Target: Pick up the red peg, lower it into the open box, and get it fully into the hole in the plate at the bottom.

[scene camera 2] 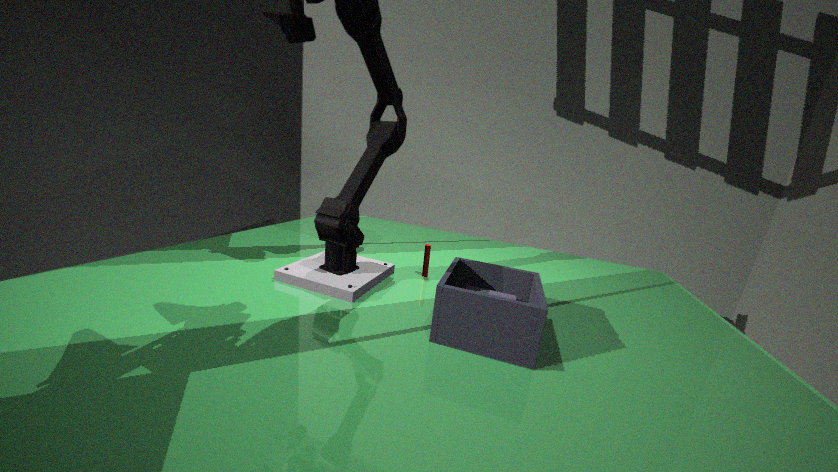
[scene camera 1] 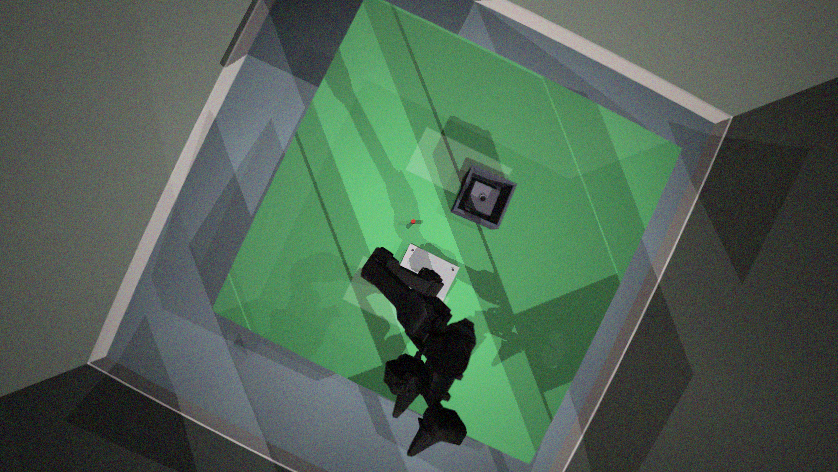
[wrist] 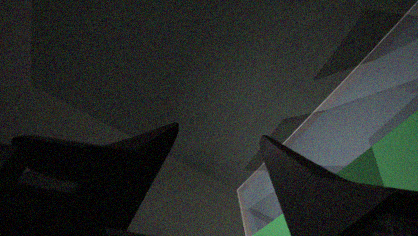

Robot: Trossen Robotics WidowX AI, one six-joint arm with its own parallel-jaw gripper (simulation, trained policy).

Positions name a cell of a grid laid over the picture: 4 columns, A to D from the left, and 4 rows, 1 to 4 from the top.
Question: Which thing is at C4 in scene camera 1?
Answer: The gripper.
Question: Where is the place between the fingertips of the gripper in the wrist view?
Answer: C3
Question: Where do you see a grey box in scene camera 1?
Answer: At C2
